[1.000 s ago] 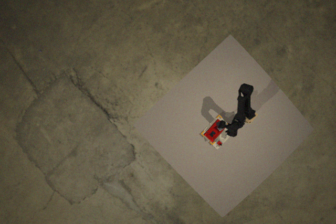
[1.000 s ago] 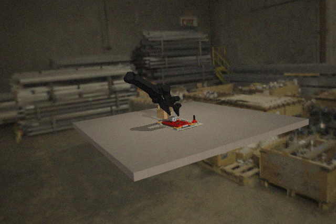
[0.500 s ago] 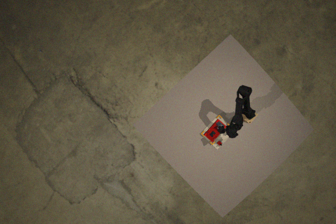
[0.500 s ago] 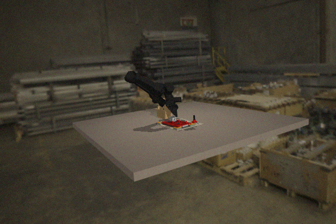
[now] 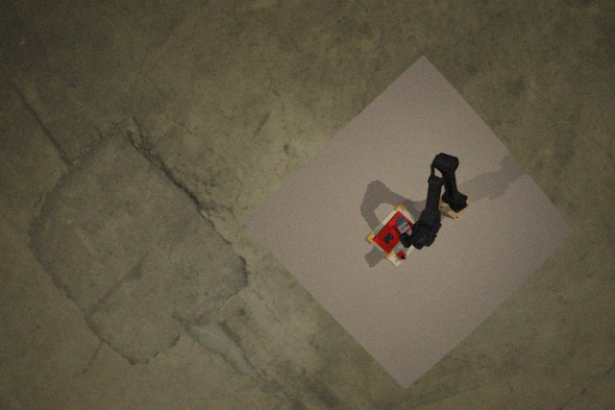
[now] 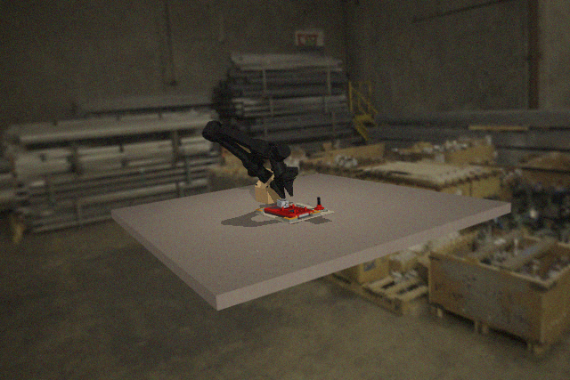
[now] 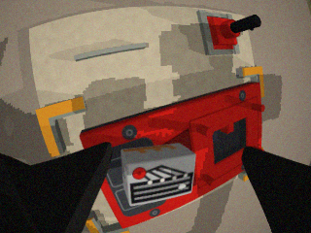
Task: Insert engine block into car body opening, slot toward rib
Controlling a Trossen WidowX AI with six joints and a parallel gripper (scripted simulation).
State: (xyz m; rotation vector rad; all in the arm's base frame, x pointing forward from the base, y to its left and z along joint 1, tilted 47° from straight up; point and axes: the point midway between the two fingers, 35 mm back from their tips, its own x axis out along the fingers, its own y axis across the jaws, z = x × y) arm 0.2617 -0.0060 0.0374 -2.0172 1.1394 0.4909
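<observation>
Right now my gripper tip is 10 mm past the grey engine block, 30 mm to the left of it and 20 mm above it. Also, from my gripper tip: cream base plate: 40 mm ahead, 50 mm below.
</observation>
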